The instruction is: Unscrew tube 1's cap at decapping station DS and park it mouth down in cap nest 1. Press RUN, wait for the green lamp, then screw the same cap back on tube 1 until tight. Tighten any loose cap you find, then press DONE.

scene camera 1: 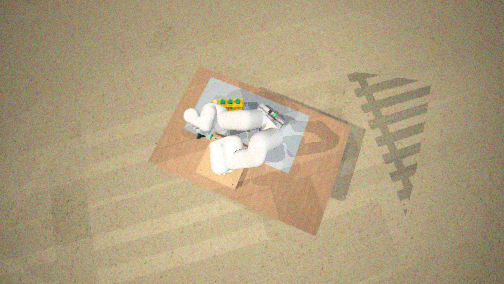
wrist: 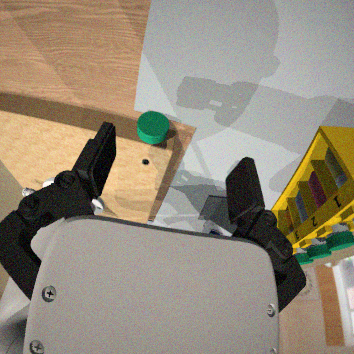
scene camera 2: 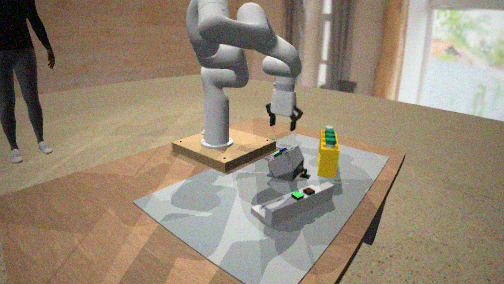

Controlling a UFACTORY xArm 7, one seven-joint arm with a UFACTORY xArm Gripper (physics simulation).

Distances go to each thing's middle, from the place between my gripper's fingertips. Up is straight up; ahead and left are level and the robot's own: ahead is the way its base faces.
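Labels:
Relative to the green cap (wrist: 152, 126), my hand is 2 cm past it, 3 cm to the left of it and 6 cm above it. The grey button box (scene camera 2: 287, 166) is 18 cm ahead of my hand, 20 cm to the right of it and 4 cm below it.

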